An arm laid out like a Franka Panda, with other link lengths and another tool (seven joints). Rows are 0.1 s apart.
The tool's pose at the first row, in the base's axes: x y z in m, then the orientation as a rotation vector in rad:
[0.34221 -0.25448 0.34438 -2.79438 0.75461 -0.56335]
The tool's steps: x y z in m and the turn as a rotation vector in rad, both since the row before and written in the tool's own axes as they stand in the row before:
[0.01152 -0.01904 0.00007 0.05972 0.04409 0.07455]
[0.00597 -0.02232 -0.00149 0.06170 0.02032 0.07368]
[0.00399 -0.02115 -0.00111 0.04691 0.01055 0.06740]
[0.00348 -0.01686 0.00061 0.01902 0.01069 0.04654]
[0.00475 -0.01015 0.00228 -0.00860 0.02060 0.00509]
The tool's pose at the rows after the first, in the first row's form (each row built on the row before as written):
[0.35988 -0.24421 0.35319 -2.69522 0.83285 -0.62531]
[0.37423 -0.22989 0.36437 -2.59450 0.89851 -0.65178]
[0.38698 -0.21672 0.37570 -2.51020 0.95788 -0.66072]
[0.39835 -0.20724 0.38450 -2.46248 1.00592 -0.66646]
[0.40808 -0.20356 0.38925 -2.46442 1.02450 -0.68860]

